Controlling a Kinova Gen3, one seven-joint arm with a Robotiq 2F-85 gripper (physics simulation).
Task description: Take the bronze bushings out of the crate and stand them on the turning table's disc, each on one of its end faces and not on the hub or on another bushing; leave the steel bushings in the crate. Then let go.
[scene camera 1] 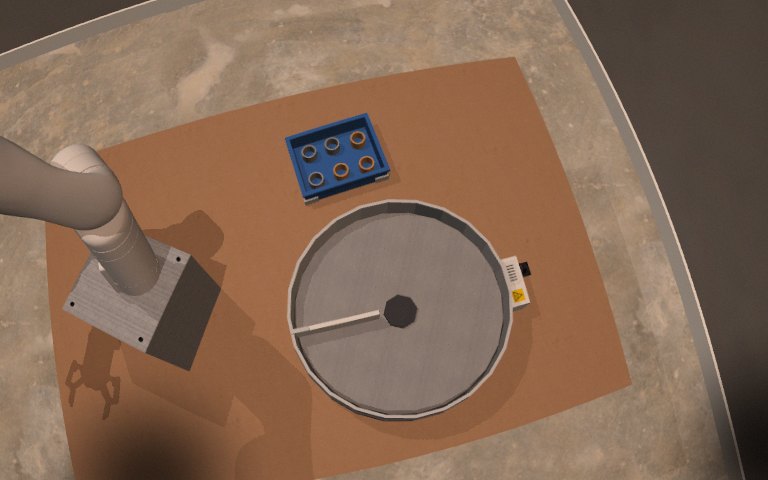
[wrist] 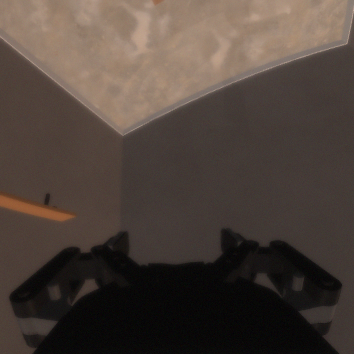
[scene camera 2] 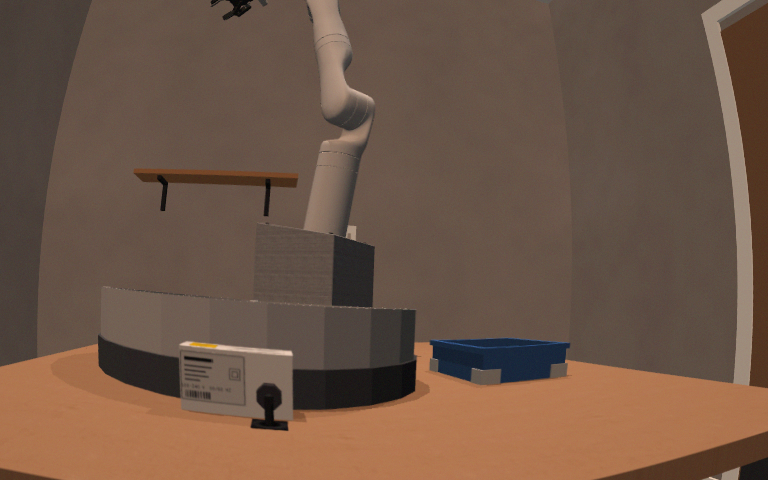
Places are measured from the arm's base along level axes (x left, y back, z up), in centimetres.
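Pixels of known places: gripper, fingertip midpoint: point(wrist: 174, 240) point(scene camera 2: 216, 12); arm's base, link origin: point(scene camera 1: 137, 271) point(scene camera 2: 324, 235).
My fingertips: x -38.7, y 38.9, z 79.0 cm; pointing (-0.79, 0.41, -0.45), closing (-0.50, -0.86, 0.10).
Ahead of a thing's pixels: the offset from my fingertips to its top centre. "*": to the spot under its first point.
Three bronze bushings @(dx +62.6, dy -86.3, dz -100.6 cm) point(scene camera 1: 357, 146) @(dx +56.2, dy -80.7, dz -100.6 cm) point(scene camera 1: 340, 177) @(dx +56.2, dy -86.4, dz -100.6 cm) point(scene camera 1: 367, 170) stand upright in the right and middle part of the blue crate @(dx +59.4, dy -80.6, dz -98.7 cm) point(scene camera 1: 326, 126) point(scene camera 2: 526, 363). Three steel bushings @(dx +62.5, dy -75.3, dz -100.6 cm) point(scene camera 1: 309, 159) @(dx +62.8, dy -80.6, dz -100.6 cm) point(scene camera 1: 332, 151) @(dx +55.7, dy -75.2, dz -100.6 cm) point(scene camera 1: 316, 186) stand in its left and middle part. The crate's inside is hidden in scene camera 2. The turning table's grey disc @(dx +23.4, dy -83.2, dz -97.6 cm) point(scene camera 1: 441, 254) bears no bushing, and its dark hub @(dx +23.4, dy -83.2, dz -97.6 cm) point(scene camera 1: 400, 311) is at the centre. My gripper point(wrist: 174, 240) point(scene camera 2: 223, 9) is open and empty, high above the table and far from the crate; the top edge of scene camera 2 cuts it off.
A raised wall point(scene camera 2: 294, 339) surrounds the disc. A pale bar @(* dx +23.8, dy -72.7, dz -93.6 cm) point(scene camera 1: 345, 320) reaches from this wall almost to the hub. A white control box @(* dx +23.0, dy -106.6, dz -97.8 cm) point(scene camera 1: 513, 277) point(scene camera 2: 212, 379) is at the wall's outer side. My arm's pedestal point(scene camera 1: 124, 305) point(scene camera 2: 294, 266) stands left of the turning table. A shelf point(scene camera 2: 215, 177) point(wrist: 37, 207) hangs behind.
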